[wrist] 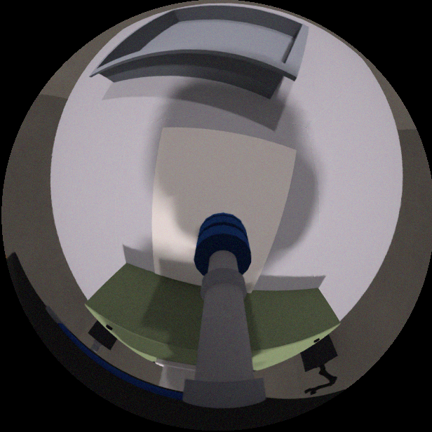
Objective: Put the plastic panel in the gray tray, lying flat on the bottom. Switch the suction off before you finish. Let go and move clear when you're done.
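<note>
The plastic panel [225, 170], a flat beige sheet, is below the suction cup in the middle of the wrist view, outside the tray. Its near edge meets or slightly overlaps the green block's edge; I cannot tell if it rests on it. My suction cup [222, 220], with dark blue bellows, hangs above the near part of the panel, apart from it and holding nothing. The cup's lower face is hidden. The gray tray [200, 65] stands beyond the panel's far edge, at the top of the view, with its raised walls and inner floor visible.
A green block [290, 305] with a flat top stands at the panel's near side, partly hidden by the tool shaft. The white table top [355, 165] surrounds the panel. Dark boxy shapes [319, 352] [102, 335] show beyond the block.
</note>
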